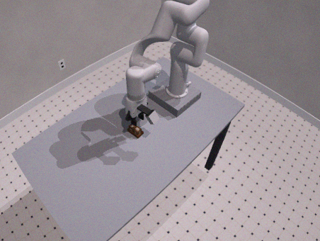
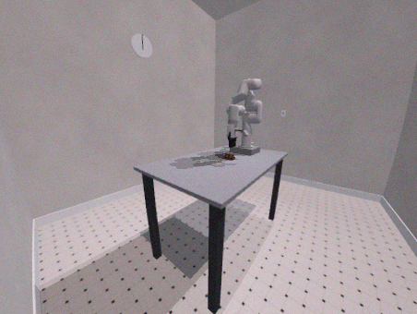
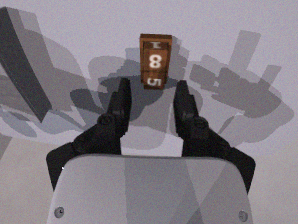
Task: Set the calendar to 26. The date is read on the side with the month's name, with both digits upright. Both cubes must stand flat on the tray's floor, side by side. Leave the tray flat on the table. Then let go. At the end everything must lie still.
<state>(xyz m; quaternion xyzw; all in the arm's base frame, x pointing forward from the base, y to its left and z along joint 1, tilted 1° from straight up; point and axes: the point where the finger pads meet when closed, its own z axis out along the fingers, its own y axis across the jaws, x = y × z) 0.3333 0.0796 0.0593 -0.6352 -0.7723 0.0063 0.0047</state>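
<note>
Now: the brown cube 90 mm below my hand. The rest, counted from my hand: brown wooden tray 20 mm to the right, 110 mm below.
</note>
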